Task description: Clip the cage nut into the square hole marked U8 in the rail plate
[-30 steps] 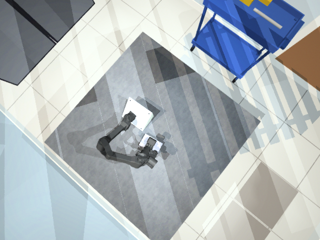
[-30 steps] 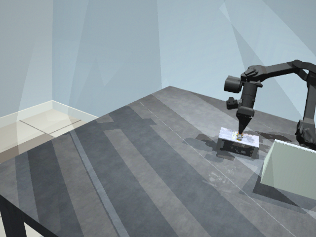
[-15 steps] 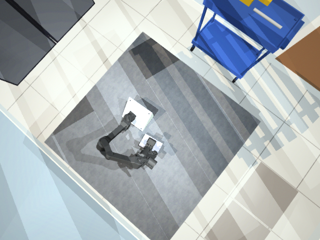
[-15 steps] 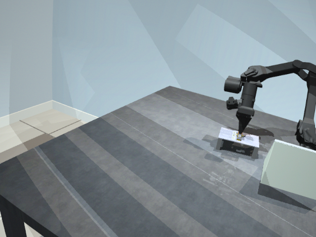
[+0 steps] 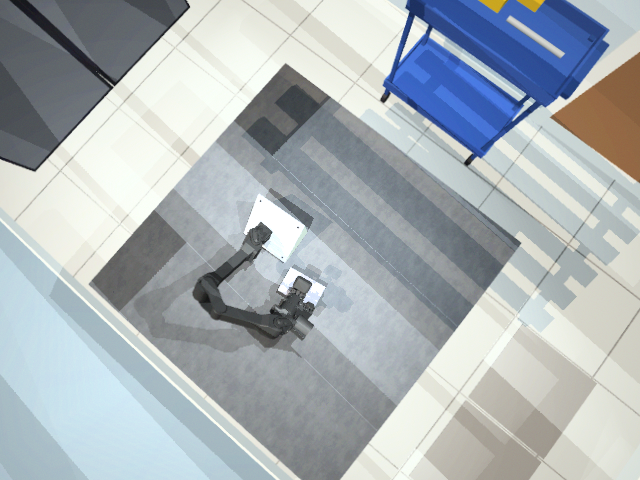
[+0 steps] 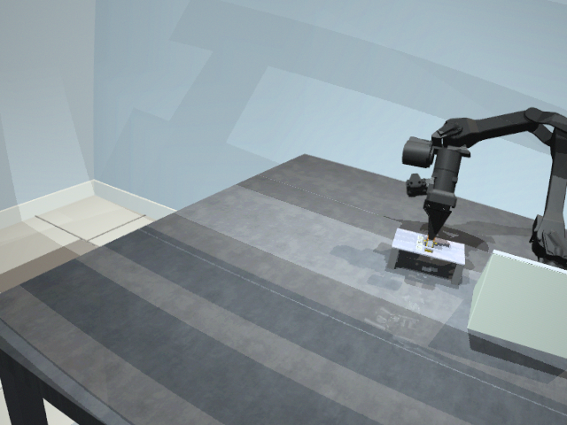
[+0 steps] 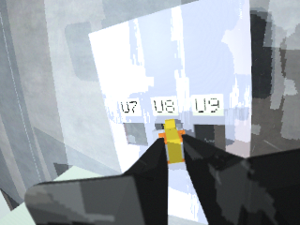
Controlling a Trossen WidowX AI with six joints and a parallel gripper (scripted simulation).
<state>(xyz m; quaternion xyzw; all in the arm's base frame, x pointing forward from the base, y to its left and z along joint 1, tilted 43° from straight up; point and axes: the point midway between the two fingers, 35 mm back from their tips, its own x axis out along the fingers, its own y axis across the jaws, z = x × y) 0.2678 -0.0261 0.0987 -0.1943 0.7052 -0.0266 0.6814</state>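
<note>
Right now my gripper tip is 10 mm above the cage nut.
</note>
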